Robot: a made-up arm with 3 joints. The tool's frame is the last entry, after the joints.
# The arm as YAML. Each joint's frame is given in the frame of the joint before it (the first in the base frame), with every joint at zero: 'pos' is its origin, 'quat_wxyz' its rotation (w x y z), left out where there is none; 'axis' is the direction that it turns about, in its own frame. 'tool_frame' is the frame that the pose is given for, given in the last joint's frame.
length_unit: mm
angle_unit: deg
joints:
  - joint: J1
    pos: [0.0, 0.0, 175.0]
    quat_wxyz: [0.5, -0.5, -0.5, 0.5]
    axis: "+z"
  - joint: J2
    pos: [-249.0, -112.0, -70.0]
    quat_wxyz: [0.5, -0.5, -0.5, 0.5]
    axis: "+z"
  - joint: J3
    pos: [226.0, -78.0, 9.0]
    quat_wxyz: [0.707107, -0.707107, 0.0, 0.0]
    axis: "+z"
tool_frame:
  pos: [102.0, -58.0, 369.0]
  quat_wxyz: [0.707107, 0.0, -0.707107, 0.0]
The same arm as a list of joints. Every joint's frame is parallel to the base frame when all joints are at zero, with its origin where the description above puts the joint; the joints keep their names.
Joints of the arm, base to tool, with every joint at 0 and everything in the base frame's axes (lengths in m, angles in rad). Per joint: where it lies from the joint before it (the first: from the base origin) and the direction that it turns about. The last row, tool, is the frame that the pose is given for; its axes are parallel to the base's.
J1: axis -x offset 0 0 0.175
J2: axis -y offset 0.07 -0.249 0.112
J3: axis +x offset -0.078 -0.009 -0.226
tool: offset 0.369 -0.058 -0.102

